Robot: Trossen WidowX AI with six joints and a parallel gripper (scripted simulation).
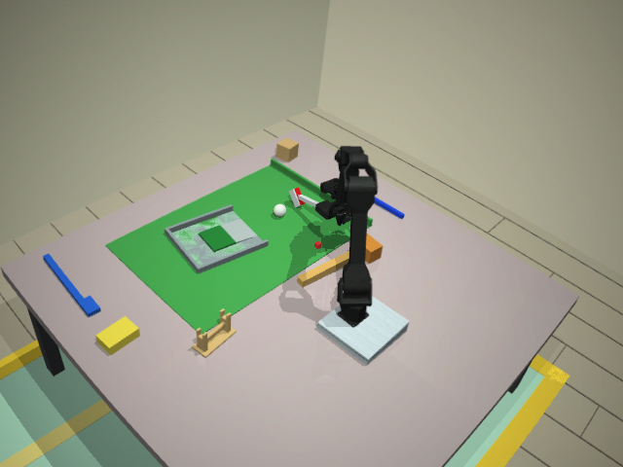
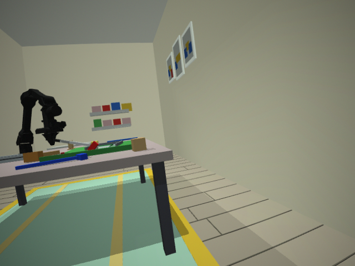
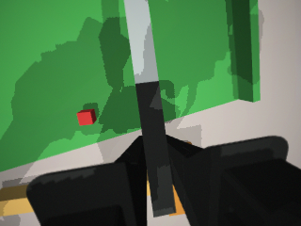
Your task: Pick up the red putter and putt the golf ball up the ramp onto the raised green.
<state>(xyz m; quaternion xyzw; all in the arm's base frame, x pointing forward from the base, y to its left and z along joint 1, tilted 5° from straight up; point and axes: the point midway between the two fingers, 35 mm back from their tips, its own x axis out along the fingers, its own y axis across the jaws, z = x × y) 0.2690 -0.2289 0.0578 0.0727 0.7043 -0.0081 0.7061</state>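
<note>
Now: gripper tip 70 mm to the right of the small red cube, 60 mm above it and 20 mm short of it. From my gripper tip the other things lie so: tan block 480 mm ahead, 210 mm to the right, 40 mm below; then red putter 120 mm ahead, 10 mm to the right; then white golf ball 210 mm ahead, 60 mm to the left, 50 mm below.
</note>
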